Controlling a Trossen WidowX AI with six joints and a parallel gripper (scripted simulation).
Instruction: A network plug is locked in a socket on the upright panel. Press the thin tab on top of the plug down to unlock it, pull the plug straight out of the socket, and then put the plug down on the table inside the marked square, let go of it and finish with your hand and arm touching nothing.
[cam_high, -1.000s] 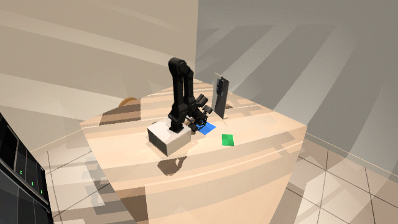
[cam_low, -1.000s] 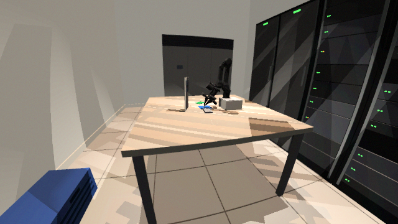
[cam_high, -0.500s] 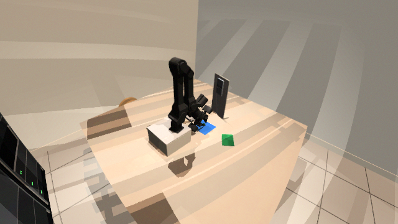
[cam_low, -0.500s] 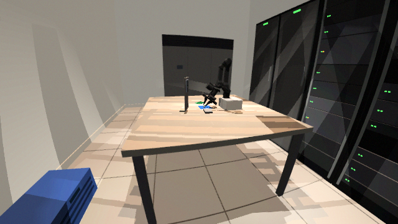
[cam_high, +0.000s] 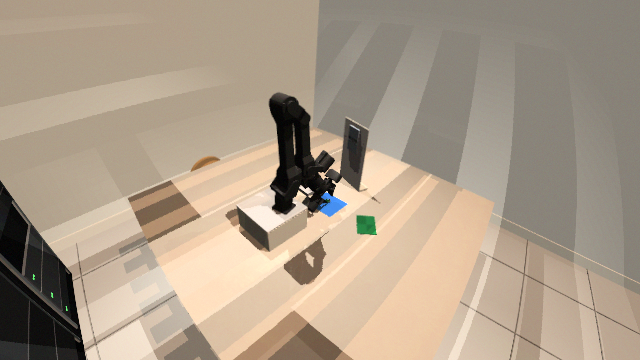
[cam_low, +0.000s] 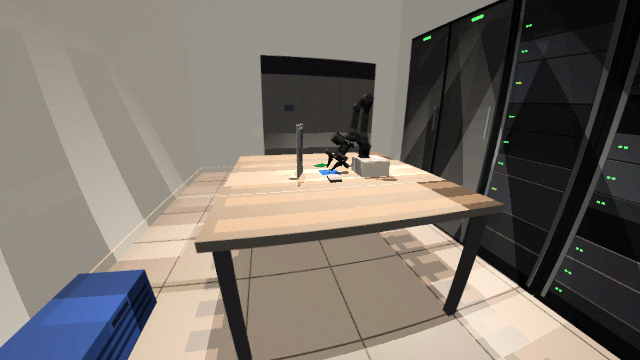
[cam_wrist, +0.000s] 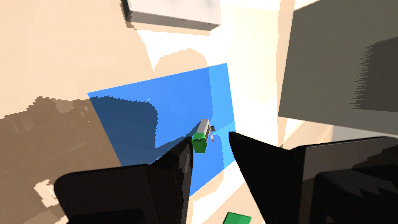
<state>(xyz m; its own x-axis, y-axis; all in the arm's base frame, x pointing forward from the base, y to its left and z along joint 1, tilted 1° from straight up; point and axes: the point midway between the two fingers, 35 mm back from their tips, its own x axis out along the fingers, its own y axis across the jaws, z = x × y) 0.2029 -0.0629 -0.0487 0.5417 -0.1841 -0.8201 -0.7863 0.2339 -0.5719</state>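
Right now the plug is 10 mm below my gripper tip. From my gripper tip the other things lie so: upright panel (200 mm ahead, 10 mm to the right, 120 mm above); blue square (10 mm behind, 20 mm below).
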